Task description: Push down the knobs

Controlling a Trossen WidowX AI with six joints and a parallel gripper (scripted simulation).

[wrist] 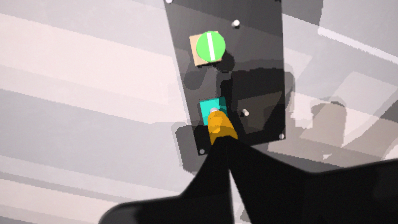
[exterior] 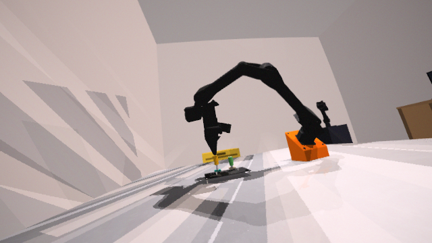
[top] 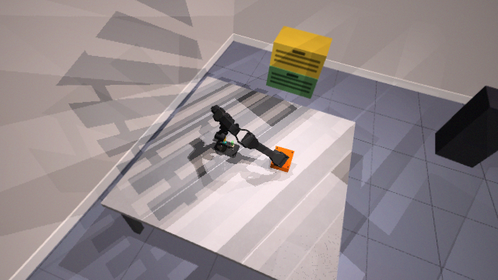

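The orange knob lies 20 mm below my gripper tip. Round my gripper tip: green knob (60 mm behind, 30 mm below).
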